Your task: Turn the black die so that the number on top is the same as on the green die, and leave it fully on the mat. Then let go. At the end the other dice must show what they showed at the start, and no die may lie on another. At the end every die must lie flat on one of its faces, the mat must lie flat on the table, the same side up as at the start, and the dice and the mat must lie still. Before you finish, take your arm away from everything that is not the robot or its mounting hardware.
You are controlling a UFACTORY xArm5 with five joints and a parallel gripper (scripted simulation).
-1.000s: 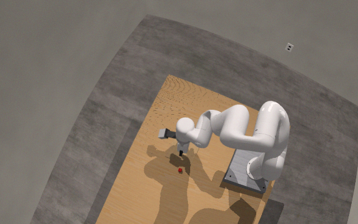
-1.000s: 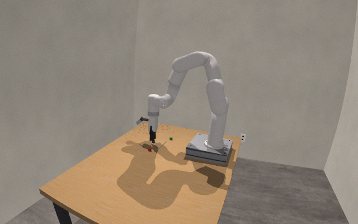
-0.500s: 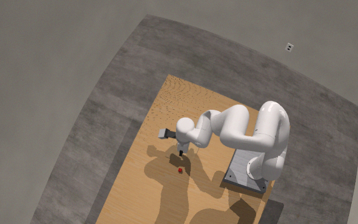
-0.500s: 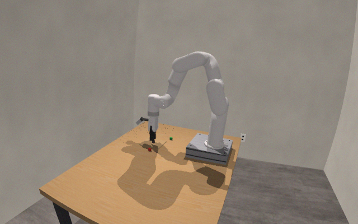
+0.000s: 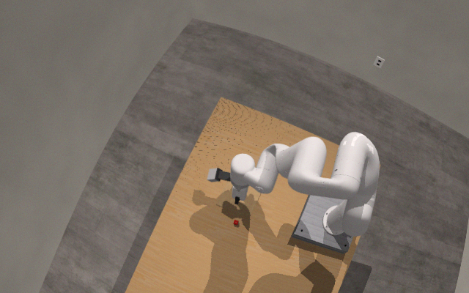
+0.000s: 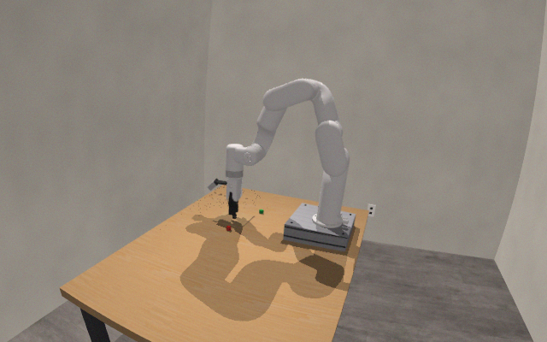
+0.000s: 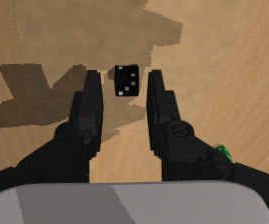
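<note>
Right now the black die is 30 mm below my hand. The rest, counted from my hand: tan mat 40 mm below; then red die 100 mm to the left, 50 mm behind, 40 mm below; then green die 130 mm to the right, 70 mm behind, 40 mm below.
</note>
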